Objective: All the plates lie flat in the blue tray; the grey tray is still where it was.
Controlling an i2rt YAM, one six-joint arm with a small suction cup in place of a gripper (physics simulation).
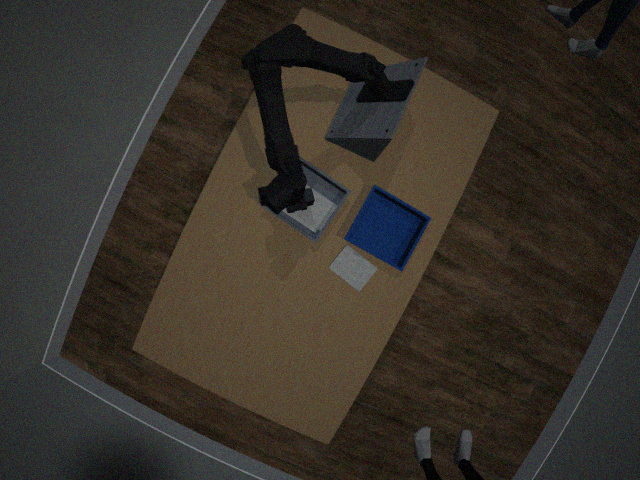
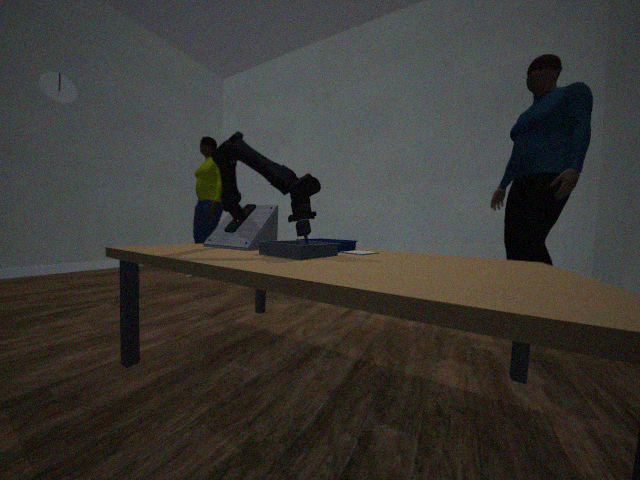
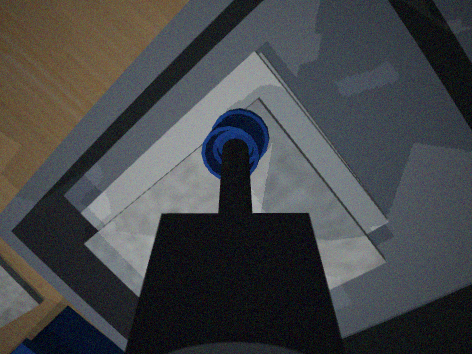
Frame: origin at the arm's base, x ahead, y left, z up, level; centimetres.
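Seen in the pictures: hand, its tool point: (image 3: 235, 127); arm's base, origin of its link: (image 1: 383, 92) (image 2: 241, 218).
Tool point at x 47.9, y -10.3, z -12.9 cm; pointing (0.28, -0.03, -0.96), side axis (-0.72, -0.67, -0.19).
Observation:
Pixels of each thing's top centre, then the offset from my tool point to it.
- grey tray, centre of its top: (image 3: 274, 272) (image 1: 305, 197) (image 2: 299, 242) dx -6.1, dy +2.8, dz +3.5 cm
- top plate, centre of its top: (image 3: 220, 253) (image 1: 312, 206) dx -4.6, dy +6.2, dz +0.5 cm
- blue tray, centre of its top: (image 1: 388, 228) (image 2: 328, 240) dx -10.5, dy +34.6, dz +3.5 cm
- more plate, centre of its top: (image 1: 353, 268) (image 2: 360, 251) dx +8.6, dy +30.8, dz -1.0 cm
A grey tray (image 1: 333, 183) (image 2: 297, 250) (image 3: 110, 110) on the table holds a stack of pale square plates. My suction cup (image 1: 304, 198) (image 2: 305, 236) (image 3: 234, 142) sits on the top plate (image 1: 320, 211) (image 3: 182, 198) near one corner and holds it a little above the plate below (image 3: 182, 137), which lies offset. The blue tray (image 1: 385, 227) (image 2: 341, 241) (image 3: 68, 335) stands empty just beside the grey tray. One more plate (image 1: 352, 267) (image 2: 359, 252) (image 3: 11, 297) lies flat on the table in front of the two trays.
The arm's grey wedge mount (image 1: 370, 118) (image 2: 252, 227) stands at the table's far end. A person in blue (image 2: 548, 154) stands to the right of the table, and one in yellow (image 2: 208, 190) behind the arm. Feet (image 1: 444, 444) show near the table's near edge.

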